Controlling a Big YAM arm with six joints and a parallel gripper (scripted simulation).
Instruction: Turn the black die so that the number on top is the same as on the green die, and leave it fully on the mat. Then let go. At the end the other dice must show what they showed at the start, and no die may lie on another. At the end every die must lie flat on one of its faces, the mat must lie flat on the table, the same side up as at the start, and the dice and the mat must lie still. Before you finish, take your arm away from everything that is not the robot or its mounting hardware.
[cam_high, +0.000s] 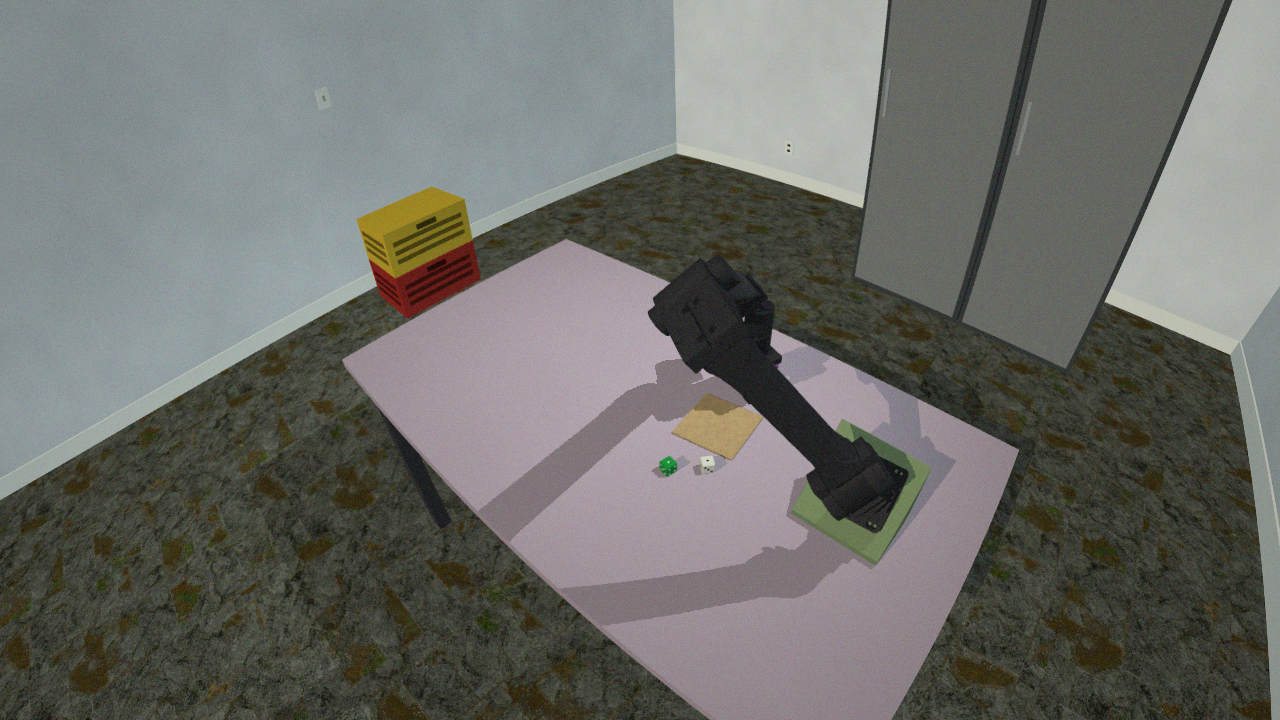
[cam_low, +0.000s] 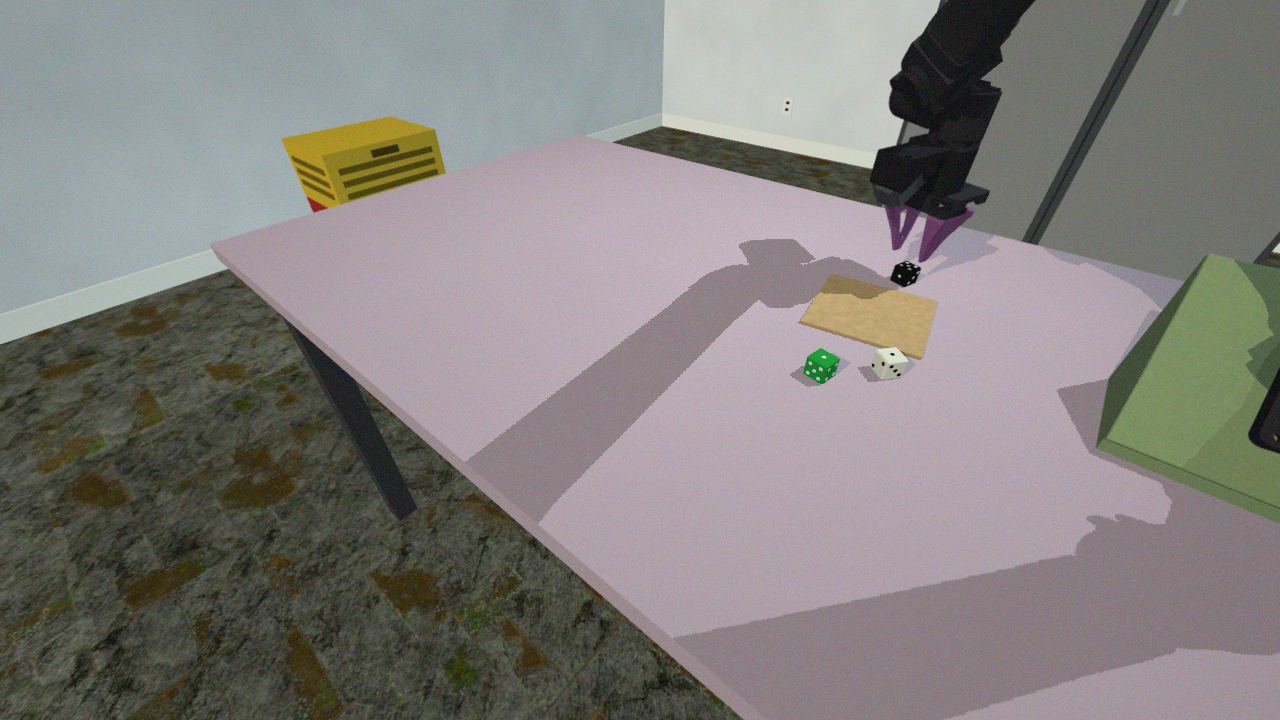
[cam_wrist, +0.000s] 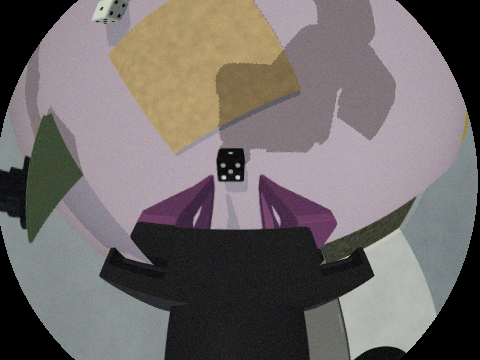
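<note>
My gripper is now 3 cm above the black die. Also, from my hand: green die (27 cm to the left, 3 cm below, 1 cm ahead); then white die (22 cm to the left, 5 cm behind, 3 cm below); then tan mat (11 cm to the left, 4 cm below).
</note>
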